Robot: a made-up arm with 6 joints.
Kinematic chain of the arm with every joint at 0, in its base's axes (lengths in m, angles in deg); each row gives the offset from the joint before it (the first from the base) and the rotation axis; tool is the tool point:
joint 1: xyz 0 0 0.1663 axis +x
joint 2: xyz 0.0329 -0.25 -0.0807 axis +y
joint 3: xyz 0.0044 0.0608 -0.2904 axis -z
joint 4: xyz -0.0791 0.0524 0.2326 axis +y
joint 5: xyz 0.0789 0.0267 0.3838 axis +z
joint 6: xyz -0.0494 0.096 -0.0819 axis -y
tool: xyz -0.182 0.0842 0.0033
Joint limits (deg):
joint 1: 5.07..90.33
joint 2: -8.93..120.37
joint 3: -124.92..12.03
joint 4: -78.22..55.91
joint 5: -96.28..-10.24
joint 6: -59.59..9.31
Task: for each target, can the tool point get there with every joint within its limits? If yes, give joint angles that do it. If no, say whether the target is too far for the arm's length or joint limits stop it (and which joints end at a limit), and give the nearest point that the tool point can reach.
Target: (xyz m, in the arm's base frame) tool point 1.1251 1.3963 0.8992
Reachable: no: too far | nearest point 0.3451 0.3948 0.2304 | short by 1.435 m
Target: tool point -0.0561 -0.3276 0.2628
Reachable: yes | joints 83.04 12.83 -46.06 -13.93 -82.57 -32.05
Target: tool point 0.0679 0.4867 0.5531
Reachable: no: joint limits stop it (at a limit: joint 1, joint 4) | nearest point 0.0578 0.3704 0.3860 | short by 0.204 m
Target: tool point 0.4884 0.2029 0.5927
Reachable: no: joint limits stop it (at a limit: joint 1, joint 4, joint 6) | nearest point 0.3804 0.1125 0.4686 | short by 0.188 m
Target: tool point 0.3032 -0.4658 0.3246
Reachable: yes | joints 23.94 96.48 -66.49 -39.56 -29.20 -24.14
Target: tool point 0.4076 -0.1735 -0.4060
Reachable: yes | joints 74.29 104.16 -108.47 -56.99 -73.04 -42.12
